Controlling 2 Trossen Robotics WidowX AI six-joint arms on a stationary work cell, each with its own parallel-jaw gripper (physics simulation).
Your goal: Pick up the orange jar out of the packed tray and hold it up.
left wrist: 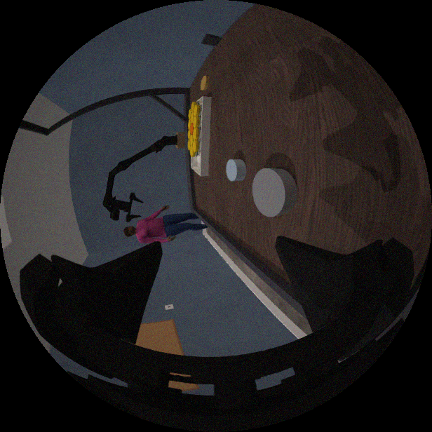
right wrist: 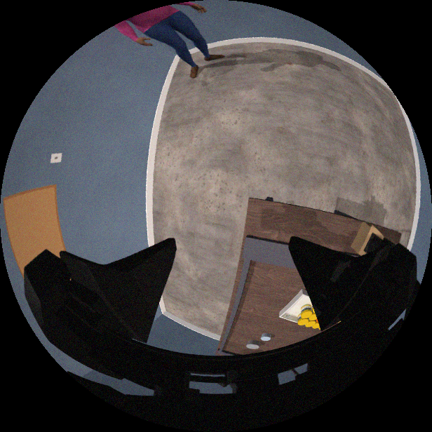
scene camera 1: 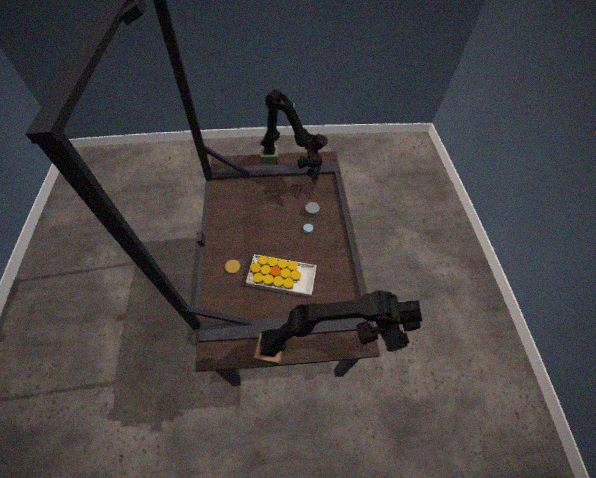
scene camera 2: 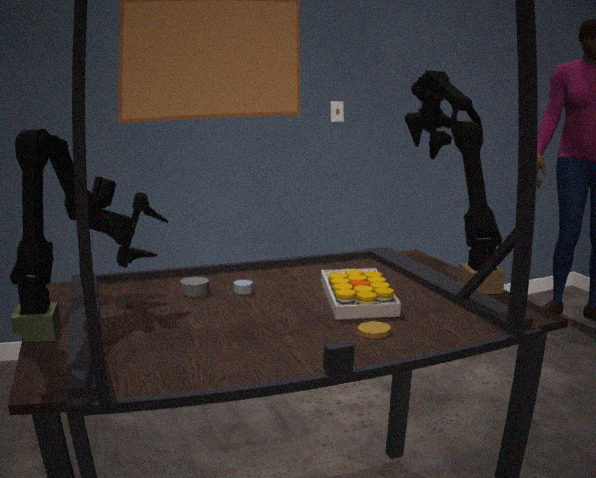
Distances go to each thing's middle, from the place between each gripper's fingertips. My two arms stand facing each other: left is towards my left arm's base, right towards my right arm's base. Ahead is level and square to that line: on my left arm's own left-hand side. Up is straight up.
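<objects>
My right gripper, as I see it, is 76 cm to the right of the grey disc (left wrist: 274, 191), 18 cm past it and 31 cm above it. Counted from my left hand, the disc is now 8 cm to the right, 2 cm behind and 13 cm below.
</objects>
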